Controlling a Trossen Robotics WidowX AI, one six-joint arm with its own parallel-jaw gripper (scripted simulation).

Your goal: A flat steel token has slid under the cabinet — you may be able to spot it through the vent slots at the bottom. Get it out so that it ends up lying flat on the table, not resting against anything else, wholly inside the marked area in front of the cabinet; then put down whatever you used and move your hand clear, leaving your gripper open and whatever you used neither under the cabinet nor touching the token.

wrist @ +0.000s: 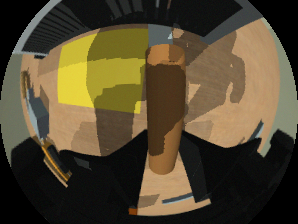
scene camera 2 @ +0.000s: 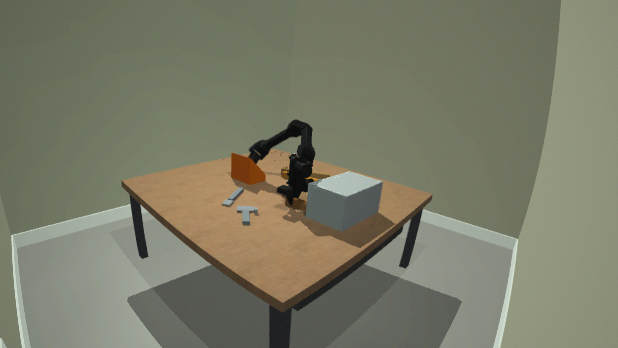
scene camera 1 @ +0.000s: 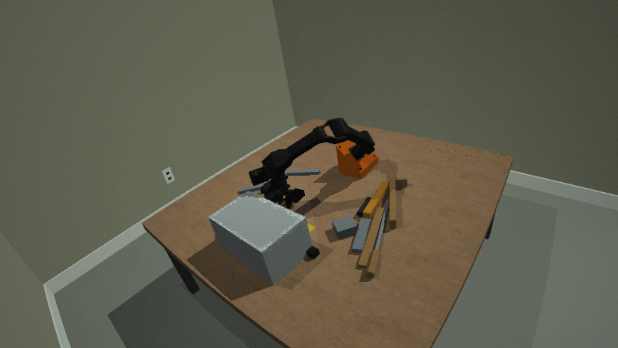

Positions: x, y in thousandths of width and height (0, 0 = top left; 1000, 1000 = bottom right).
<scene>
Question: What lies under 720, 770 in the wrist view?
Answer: My gripper.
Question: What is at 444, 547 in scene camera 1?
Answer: My gripper.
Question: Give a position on a grey cabinet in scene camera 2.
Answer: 553, 579
</scene>
